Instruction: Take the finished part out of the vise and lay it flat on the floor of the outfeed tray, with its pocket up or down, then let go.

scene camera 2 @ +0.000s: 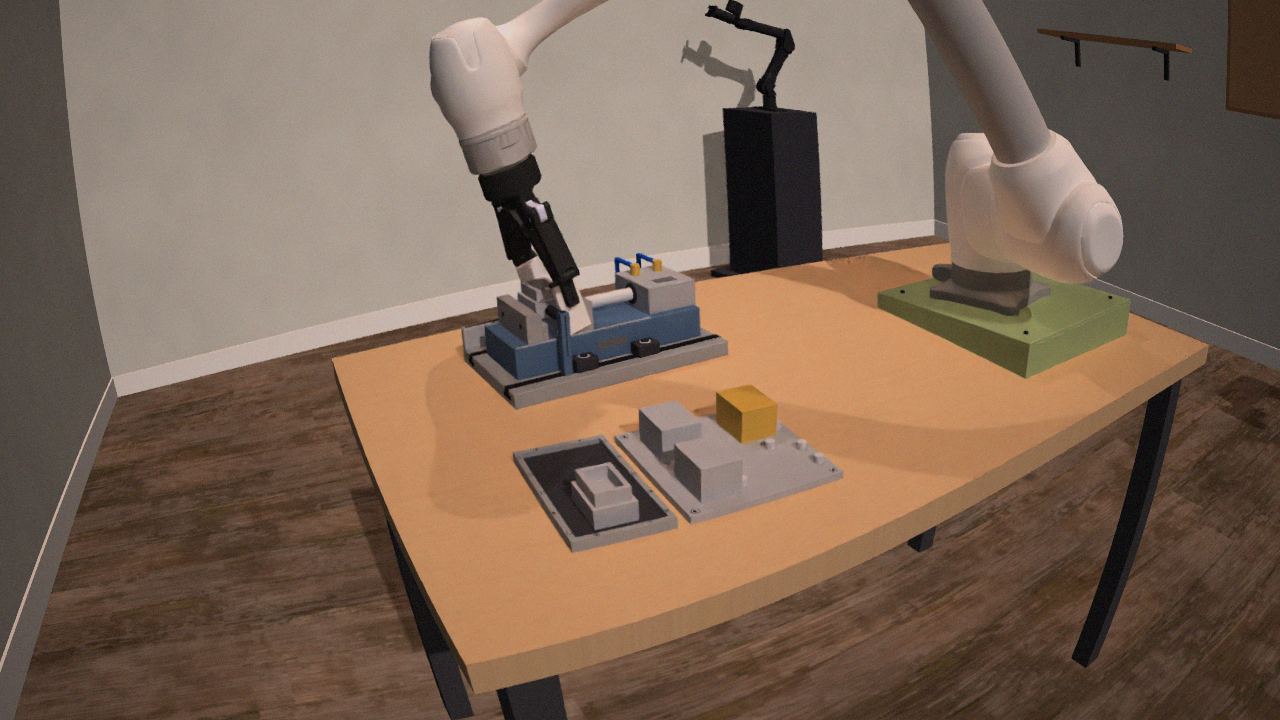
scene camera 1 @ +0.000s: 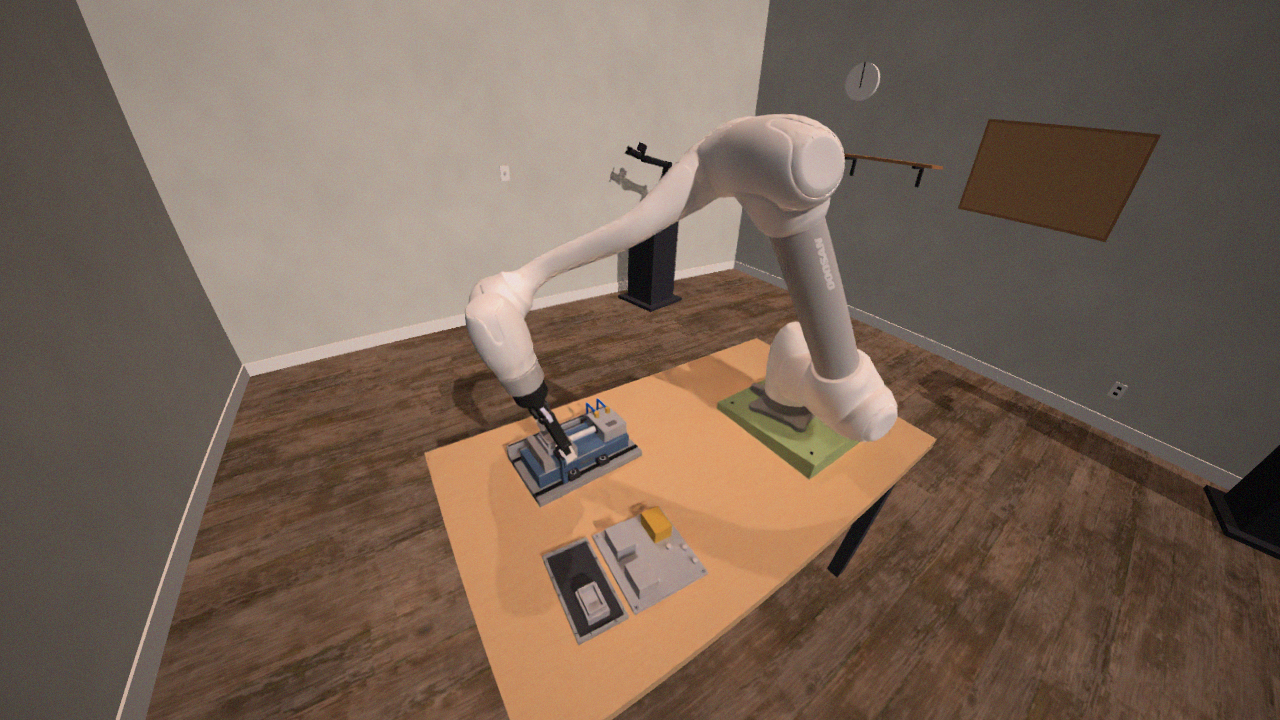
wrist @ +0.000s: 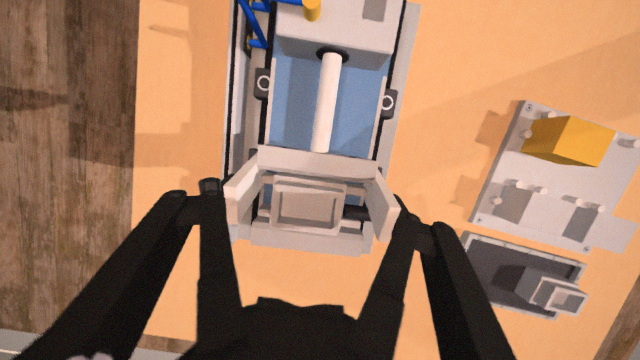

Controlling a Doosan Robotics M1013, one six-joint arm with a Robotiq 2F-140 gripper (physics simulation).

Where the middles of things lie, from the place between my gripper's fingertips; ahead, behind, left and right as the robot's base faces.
Now: the fixed jaw (scene camera 2: pixel 515 313) 60 mm ahead of my hand, 10 mm to the right of it and 10 mm above it. The rest, counted from my hand: yellow block (scene camera 2: pixel 746 413) (40 mm behind, 300 mm to the left, 40 mm below); moving jaw (wrist: pixel 269 157) (10 mm behind, 10 mm above); grey plate (scene camera 2: pixel 774 474) (20 mm ahead, 330 mm to the left, 60 mm below).
